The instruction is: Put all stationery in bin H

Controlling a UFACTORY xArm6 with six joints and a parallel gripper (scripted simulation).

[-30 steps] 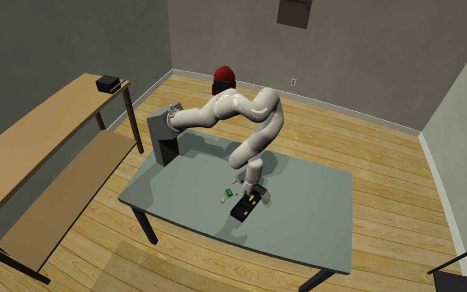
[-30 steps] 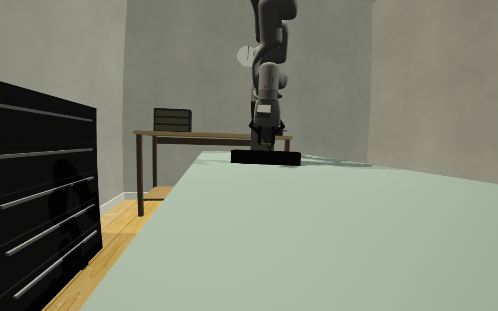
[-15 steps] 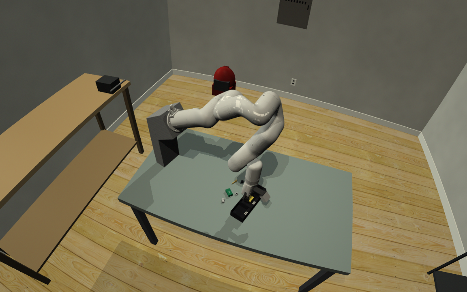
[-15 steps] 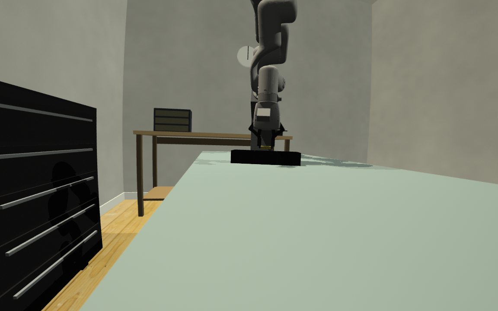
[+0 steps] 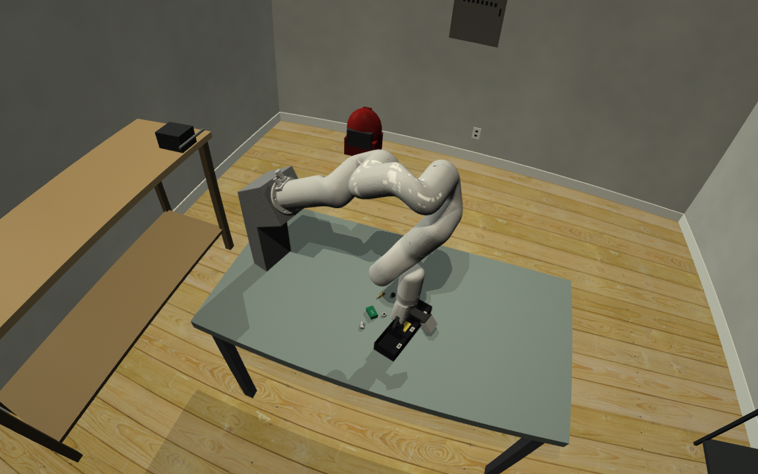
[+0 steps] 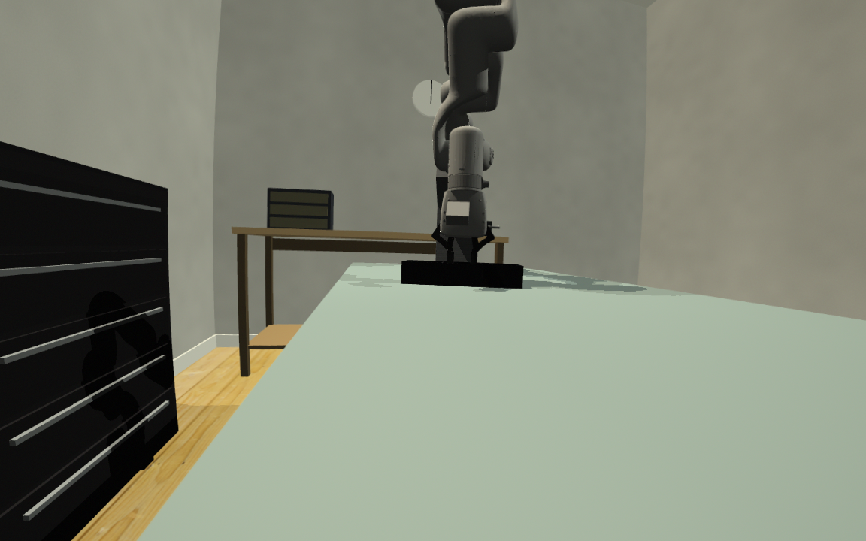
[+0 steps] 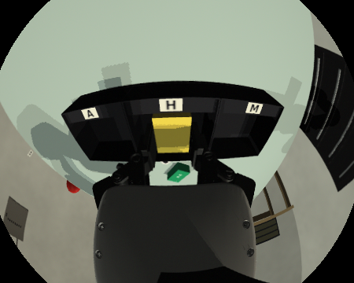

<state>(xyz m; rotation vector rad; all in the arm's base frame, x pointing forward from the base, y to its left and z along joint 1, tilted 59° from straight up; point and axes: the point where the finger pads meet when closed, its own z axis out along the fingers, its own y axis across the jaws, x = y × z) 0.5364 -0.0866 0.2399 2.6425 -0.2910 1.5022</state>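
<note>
Right now my hand is 10 mm short of the bin rack and 30 mm above it. Also, from my hand: green block 130 mm behind, 50 mm to the left, 40 mm below; yellow block 20 mm below; white ring 70 mm behind, 50 mm to the left, 50 mm below.
</note>
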